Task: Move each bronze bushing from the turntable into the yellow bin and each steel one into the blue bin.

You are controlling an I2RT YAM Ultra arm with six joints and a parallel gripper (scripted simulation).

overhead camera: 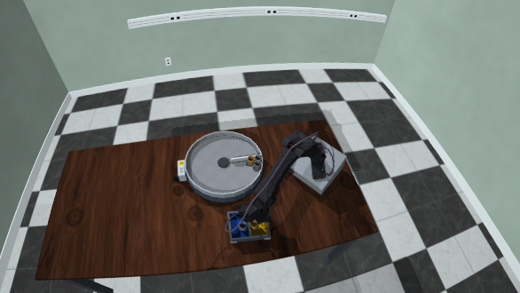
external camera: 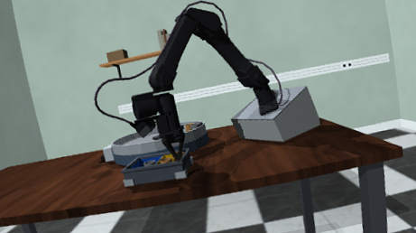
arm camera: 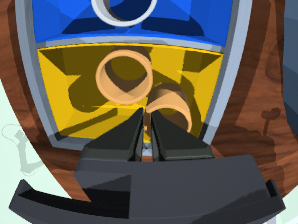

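The yellow bin lies 3 cm below my hand, 2 cm to the left of it and 1 cm ahead of it. Also, from my hand: grey turntable: 32 cm to the right, 21 cm ahead, 1 cm above; then bin tray: 6 cm ahead, 3 cm to the left, 2 cm below; then blue bin: 10 cm ahead, 4 cm to the left, 3 cm below.
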